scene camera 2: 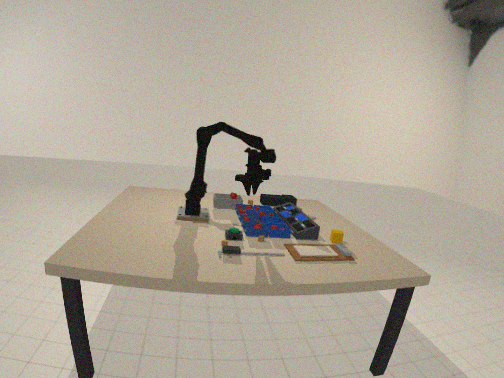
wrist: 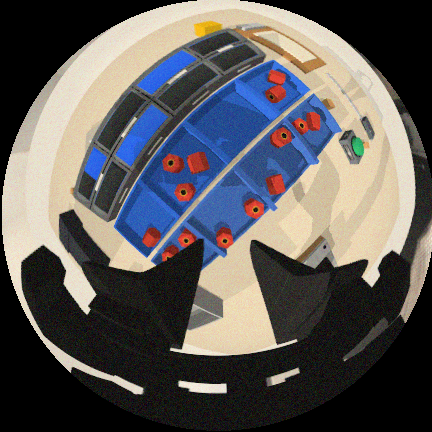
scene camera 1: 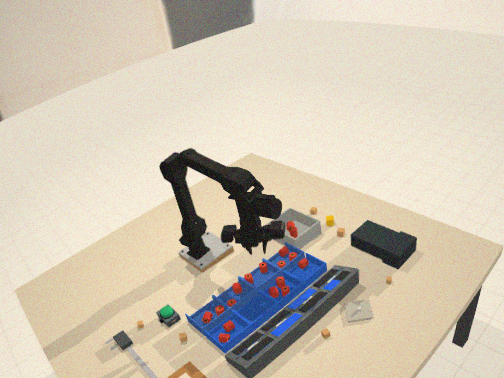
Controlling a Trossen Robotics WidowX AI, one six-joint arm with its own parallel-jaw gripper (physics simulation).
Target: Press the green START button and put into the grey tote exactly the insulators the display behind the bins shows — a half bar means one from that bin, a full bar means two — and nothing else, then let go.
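Places are measured from the arm's base along level axes (x back, y right, z up), in millimetres.
Pixels of known places: gripper, fingertip midpoint: (scene camera 2: 251, 195) (wrist: 226, 244) (scene camera 1: 258, 253); arm's base at its link origin: (scene camera 2: 191, 213) (scene camera 1: 198, 251).
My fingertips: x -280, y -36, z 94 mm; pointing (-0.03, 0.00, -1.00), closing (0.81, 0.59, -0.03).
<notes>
Ahead of a thing's pixels: the offset from my fingertips to its top centre. "spot": to the spot under its first point.
My gripper (scene camera 1: 257, 250) (scene camera 2: 251, 193) (wrist: 226, 244) is partly open and empty, above the robot-side row of the blue bins (scene camera 1: 250, 300) (wrist: 220, 120). In the wrist view, an insulator @(dx +27, dy -32, dz -84 mm) (wrist: 225, 237) shows between the fingertips, below them. The display (scene camera 1: 250, 367) (scene camera 2: 312, 231) (wrist: 112, 212) shows two full blue bars @(dx -217, dy +132, dz -53 mm) (wrist: 167, 72) @(dx -181, dy +20, dz -69 mm) (wrist: 142, 132) and a half bar @(dx -235, dy -83, dz -53 mm) (wrist: 93, 163). Red insulators @(dx +44, dy -203, dz -34 mm) (scene camera 1: 291, 229) (scene camera 2: 233, 196) lie in the grey tote @(dx +66, dy -239, dz -62 mm) (scene camera 1: 312, 232) (scene camera 2: 223, 202) (wrist: 207, 305); fingers partly hide the tote in the wrist view. The green START button @(dx +131, dy +300, dz -75 mm) (scene camera 1: 167, 311) (scene camera 2: 233, 231) (wrist: 357, 146) stands beside the bins.
A black box @(dx -252, dy -327, dz -60 mm) (scene camera 1: 382, 242) (scene camera 2: 277, 200) stands beyond the bins' tote end. A caliper-like tool @(spot: dx +161, dy +463, dz -97 mm) (scene camera 1: 122, 340) (scene camera 2: 231, 250) and a wooden-framed board @(dx -164, dy +462, dz -98 mm) (scene camera 1: 187, 370) (scene camera 2: 295, 255) lie toward the button end. Yellow blocks (scene camera 1: 330, 220) (scene camera 2: 337, 236), small wooden cubes and a pale plate @(dx -330, dy -51, dz -110 mm) (scene camera 1: 357, 311) lie around.
</notes>
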